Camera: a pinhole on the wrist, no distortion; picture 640 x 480 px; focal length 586.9 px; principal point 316.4 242.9 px. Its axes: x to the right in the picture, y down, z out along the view. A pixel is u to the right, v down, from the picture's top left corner.
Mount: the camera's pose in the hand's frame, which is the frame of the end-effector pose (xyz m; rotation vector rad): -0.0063 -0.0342 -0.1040 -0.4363 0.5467 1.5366
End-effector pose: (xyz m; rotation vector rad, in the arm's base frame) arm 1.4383 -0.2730 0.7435 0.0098 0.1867 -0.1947
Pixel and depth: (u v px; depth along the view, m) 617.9 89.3 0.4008
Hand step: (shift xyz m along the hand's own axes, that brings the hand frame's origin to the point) 0.1131 0.3675 0.0920
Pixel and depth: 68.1 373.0 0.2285
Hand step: -0.0393 0.0213 0.1409
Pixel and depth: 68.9 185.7 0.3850
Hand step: 0.0607 0.0598 0.2993
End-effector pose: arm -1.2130 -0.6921 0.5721 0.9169 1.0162 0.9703
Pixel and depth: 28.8 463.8 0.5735
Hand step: -0.1759 0.0741 0.5394
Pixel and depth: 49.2 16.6 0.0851
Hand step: 0.0331 -0.0157 -0.0150
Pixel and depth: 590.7 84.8 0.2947
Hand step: 0.0843 0.2501 0.0479
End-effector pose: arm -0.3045 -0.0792 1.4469 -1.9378 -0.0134 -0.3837
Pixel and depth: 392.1 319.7 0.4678
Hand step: -0.0424 0.2888 0.2433
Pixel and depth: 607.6 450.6 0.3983
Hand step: -0.1319 0.3593 0.1127
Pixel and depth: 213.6 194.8 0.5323
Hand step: 0.0725 0.2021 0.3775
